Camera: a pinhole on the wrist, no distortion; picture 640 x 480 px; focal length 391.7 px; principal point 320.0 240.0 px. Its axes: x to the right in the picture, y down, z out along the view. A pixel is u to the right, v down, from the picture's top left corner.
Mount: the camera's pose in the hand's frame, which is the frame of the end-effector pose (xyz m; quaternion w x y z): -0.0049 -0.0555 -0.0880 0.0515 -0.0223 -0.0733 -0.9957
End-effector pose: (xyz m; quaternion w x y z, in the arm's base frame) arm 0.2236 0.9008 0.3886 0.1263 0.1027 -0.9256 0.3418
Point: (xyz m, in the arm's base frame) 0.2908 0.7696 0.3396
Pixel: 470.5 349.0
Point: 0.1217 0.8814 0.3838
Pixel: 21.3 114.9
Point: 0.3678 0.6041 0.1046
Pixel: 505.5 309.6
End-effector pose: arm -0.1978 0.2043 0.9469 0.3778 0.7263 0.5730 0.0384
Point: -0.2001 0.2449 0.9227
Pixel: 114.1 156.1
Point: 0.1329 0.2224 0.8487
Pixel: 120.8 22.8
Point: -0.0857 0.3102 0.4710
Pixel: 59.1 462.8
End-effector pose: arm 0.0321 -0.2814 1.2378 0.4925 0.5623 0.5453 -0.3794
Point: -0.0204 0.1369 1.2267
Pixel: behind the camera
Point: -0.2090 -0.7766 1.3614
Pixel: 577.3 447.7
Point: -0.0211 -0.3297 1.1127
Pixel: 77.5 370.2
